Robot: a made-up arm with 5 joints. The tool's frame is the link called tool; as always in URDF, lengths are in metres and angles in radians. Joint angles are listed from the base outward.
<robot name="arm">
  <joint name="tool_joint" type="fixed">
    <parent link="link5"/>
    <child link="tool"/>
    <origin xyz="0.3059 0.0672 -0.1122" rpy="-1.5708 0 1.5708"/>
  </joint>
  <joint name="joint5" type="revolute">
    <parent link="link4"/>
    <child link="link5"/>
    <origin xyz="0.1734 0.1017 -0.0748" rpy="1.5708 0 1.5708"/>
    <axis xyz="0 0 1"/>
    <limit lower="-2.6" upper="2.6"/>
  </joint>
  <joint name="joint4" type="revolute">
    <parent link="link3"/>
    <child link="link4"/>
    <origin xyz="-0.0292 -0.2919 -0.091" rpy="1.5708 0 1.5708"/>
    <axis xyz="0 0 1"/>
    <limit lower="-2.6" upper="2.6"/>
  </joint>
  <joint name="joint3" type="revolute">
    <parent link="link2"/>
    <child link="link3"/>
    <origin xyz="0.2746 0.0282 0.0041" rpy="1.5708 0 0"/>
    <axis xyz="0 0 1"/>
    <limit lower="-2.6" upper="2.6"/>
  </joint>
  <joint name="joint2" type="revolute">
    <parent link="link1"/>
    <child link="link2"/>
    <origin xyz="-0.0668 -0.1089 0.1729" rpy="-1.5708 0 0"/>
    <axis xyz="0 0 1"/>
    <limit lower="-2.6" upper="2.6"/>
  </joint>
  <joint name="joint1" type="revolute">
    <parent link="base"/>
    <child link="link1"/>
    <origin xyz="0 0 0.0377" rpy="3.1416 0 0"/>
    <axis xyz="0 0 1"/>
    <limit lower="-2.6" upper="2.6"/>
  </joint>
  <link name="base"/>
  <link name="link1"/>
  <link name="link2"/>
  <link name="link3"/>
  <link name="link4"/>
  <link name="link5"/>
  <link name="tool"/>
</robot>
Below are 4 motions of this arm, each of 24 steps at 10 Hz.
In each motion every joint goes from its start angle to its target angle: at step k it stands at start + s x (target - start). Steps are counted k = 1, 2, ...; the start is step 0. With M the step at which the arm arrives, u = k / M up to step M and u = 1 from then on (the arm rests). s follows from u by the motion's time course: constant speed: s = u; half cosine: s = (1 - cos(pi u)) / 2; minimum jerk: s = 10 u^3 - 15 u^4 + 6 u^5.
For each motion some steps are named. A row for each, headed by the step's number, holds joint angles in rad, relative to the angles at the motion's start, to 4 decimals.
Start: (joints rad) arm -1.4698 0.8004 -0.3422 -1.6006 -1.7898
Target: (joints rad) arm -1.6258 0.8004 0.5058 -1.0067 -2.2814
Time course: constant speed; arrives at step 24
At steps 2, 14, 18, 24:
2: -0.0130 0.0000 0.0707 0.0495 -0.0410
14: -0.0910 0.0000 0.4947 0.3464 -0.2868
18: -0.1170 0.0000 0.6360 0.4454 -0.3687
24: -0.1560 0.0000 0.8480 0.5939 -0.4916

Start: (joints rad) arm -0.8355 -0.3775 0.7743 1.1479 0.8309
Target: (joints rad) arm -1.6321 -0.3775 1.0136 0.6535 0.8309
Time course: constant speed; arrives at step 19
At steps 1, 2, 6, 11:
1: -0.0419 0.0000 0.0126 -0.0260 0.0000
2: -0.0839 0.0000 0.0252 -0.0520 0.0000
6: -0.2516 0.0000 0.0756 -0.1561 0.0000
11: -0.4612 0.0000 0.1385 -0.2862 0.0000

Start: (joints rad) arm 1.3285 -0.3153 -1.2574 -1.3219 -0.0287
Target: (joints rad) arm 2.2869 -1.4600 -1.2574 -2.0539 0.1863
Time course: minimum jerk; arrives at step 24
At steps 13, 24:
13: 0.5537 -0.6614 0.0000 -0.4229 0.1242
24: 0.9584 -1.1447 0.0000 -0.7320 0.2150

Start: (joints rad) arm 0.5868 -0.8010 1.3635 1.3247 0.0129
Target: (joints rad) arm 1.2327 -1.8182 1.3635 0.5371 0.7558
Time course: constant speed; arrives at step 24
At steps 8, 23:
8: 0.2153 -0.3391 0.0000 -0.2625 0.2476
23: 0.6190 -0.9748 0.0000 -0.7548 0.7119

